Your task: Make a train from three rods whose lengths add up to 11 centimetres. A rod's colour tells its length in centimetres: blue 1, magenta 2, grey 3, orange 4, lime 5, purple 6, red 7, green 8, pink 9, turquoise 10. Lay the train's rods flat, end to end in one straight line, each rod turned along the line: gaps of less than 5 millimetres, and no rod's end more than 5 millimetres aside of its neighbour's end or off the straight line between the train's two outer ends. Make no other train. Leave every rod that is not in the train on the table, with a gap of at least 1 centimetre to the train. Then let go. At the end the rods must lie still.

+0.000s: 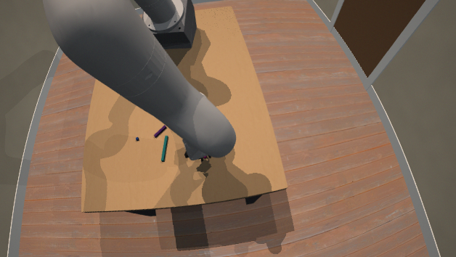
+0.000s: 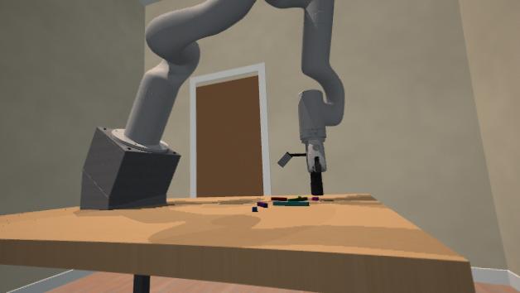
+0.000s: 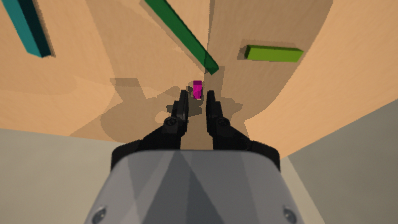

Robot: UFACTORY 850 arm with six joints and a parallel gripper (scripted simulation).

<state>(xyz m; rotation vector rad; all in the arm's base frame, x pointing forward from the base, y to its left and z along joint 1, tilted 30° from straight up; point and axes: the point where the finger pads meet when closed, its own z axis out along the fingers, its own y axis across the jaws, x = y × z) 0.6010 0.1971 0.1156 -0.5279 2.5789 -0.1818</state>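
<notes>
My hand is 1 cm past the magenta rod and 3 cm above it. Also, from my hand: red rod: 13 cm behind, 3 cm below; then green rod: 5 cm behind, 3 cm to the right, 3 cm below; then lime rod: 7 cm behind, 5 cm to the left, 3 cm below.
</notes>
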